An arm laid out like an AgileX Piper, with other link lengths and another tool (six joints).
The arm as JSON. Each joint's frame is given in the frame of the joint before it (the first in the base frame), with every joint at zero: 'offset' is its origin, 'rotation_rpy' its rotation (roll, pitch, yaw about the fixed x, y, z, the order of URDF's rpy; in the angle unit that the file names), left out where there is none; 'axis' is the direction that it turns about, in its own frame. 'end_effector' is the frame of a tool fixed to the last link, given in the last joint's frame.
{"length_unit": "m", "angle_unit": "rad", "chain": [
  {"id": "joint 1", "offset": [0.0, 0.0, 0.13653], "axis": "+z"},
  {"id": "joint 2", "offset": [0.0, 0.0, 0.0], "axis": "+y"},
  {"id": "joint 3", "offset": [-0.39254, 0.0, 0.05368], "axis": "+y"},
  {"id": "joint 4", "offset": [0.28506, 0.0, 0.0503], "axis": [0.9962, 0.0, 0.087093]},
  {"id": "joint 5", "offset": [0.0, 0.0, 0.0], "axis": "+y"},
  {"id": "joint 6", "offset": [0.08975, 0.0, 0.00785], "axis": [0.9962, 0.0, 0.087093]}
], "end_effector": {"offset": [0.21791, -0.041, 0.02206], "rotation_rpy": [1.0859, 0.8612, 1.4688]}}
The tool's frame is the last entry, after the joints.
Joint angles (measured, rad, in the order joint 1, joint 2, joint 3, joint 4, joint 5, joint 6), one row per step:
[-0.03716 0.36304 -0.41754 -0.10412 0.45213 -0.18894]
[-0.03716 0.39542 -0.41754 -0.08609 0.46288 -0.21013]
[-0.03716 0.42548 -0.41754 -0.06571 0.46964 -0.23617]
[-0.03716 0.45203 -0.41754 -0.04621 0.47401 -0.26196]
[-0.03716 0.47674 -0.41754 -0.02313 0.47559 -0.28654]
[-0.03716 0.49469 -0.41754 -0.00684 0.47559 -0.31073]
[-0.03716 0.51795 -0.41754 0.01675 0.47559 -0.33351]
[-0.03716 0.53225 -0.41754 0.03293 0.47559 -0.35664]
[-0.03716 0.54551 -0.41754 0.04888 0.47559 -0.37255]
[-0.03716 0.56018 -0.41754 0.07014 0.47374 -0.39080]
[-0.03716 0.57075 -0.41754 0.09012 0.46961 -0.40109]
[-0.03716 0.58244 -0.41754 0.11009 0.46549 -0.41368]
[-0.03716 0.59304 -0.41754 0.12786 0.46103 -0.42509]
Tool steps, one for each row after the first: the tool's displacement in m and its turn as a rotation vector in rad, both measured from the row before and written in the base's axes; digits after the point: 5 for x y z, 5 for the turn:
[0.00502 0.00204 -0.01088 -0.00038 0.04401 0.00811]
[0.00470 0.00261 -0.00919 -0.00252 0.03781 0.01084]
[0.00411 0.00263 -0.00769 -0.00304 0.03170 0.01121]
[0.00395 0.00315 -0.00668 0.00176 0.02663 0.01122]
[0.00301 0.00234 -0.00431 -0.00475 0.01830 0.01097]
[0.00364 0.00323 -0.00599 0.00421 0.02307 0.01042]
[0.00234 0.00235 -0.00344 -0.00364 0.01418 0.01067]
[0.00203 0.00221 -0.00340 0.00253 0.01288 0.00721]
[0.00247 0.00288 -0.00333 0.00587 0.01212 0.00796]
[0.00210 0.00252 -0.00183 0.01127 0.00566 0.00367]
[0.00226 0.00250 -0.00203 0.00934 0.00668 0.00459]
[0.00214 0.00215 -0.00162 0.00811 0.00527 0.00389]

